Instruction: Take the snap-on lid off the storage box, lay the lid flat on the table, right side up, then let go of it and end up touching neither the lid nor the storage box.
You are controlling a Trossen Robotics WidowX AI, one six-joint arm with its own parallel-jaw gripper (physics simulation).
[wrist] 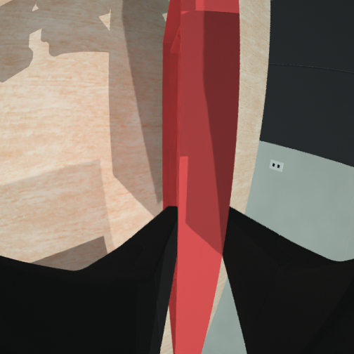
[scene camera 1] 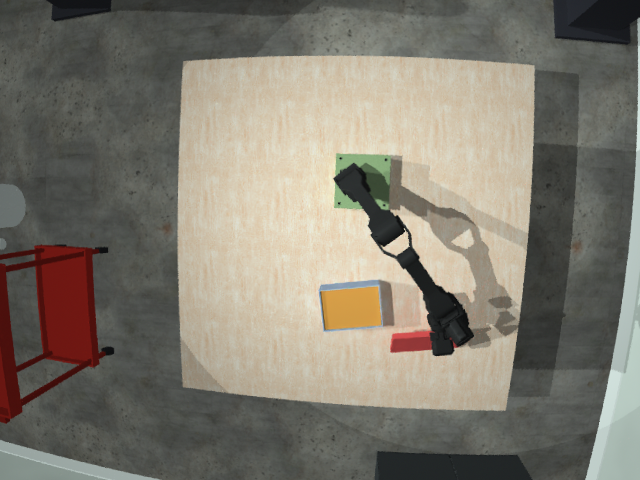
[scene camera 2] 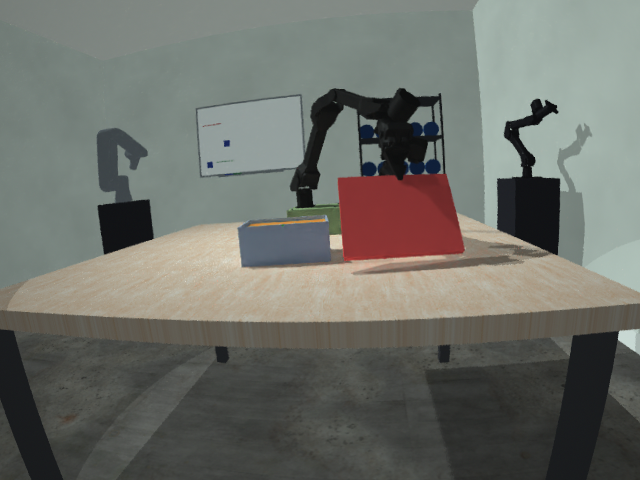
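The red lid (scene camera 1: 410, 342) (scene camera 2: 400, 219) (wrist: 207, 125) stands steeply on edge, tilted, its broad flat face toward scene camera 2. Its lower edge is very close to the table (scene camera 1: 258, 232) (scene camera 2: 180, 289); whether it touches is unclear. My gripper (scene camera 1: 443, 343) (scene camera 2: 399, 175) (wrist: 198, 215) is shut on the lid's upper edge, with one finger on each side. The blue-grey storage box (scene camera 1: 349, 285) (scene camera 2: 284, 249) stands upright and uncovered, left of the lid in scene camera 2, with orange (scene camera 1: 351, 308) inside. The lid is apart from the box in scene camera 1.
The green base block (scene camera 1: 343, 198) (scene camera 2: 315, 211) carries my arm, behind the box and lid in scene camera 2. The table's right edge lies near the gripper in scene camera 1. A red frame (scene camera 1: 67, 304) stands on the floor at the left, beyond the table.
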